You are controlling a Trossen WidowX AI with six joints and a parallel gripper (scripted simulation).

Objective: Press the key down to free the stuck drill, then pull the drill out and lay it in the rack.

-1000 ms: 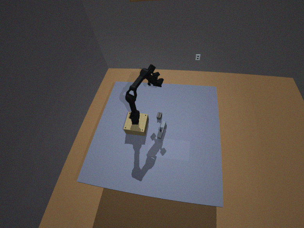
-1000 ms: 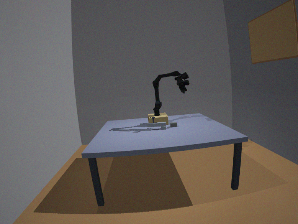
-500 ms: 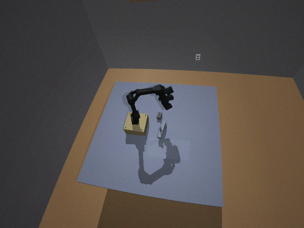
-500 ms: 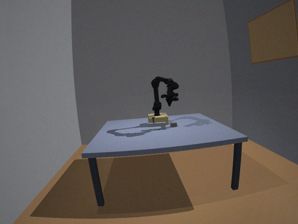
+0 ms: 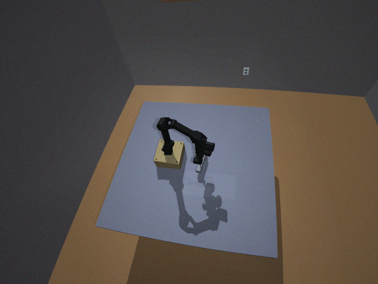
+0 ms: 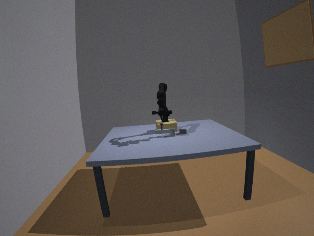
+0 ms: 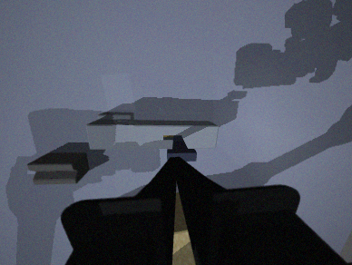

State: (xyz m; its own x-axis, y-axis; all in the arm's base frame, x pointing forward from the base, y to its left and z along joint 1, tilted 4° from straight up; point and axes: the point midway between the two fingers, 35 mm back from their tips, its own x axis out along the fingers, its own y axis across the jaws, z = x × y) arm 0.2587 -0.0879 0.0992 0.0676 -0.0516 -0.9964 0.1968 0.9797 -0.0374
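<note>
My gripper tip is 90 mm above the drill, 40 mm to the right of it and 10 mm short of it. Also, from my gripper tip: grey block (210 mm to the left, 120 mm below, 30 mm behind).
</note>
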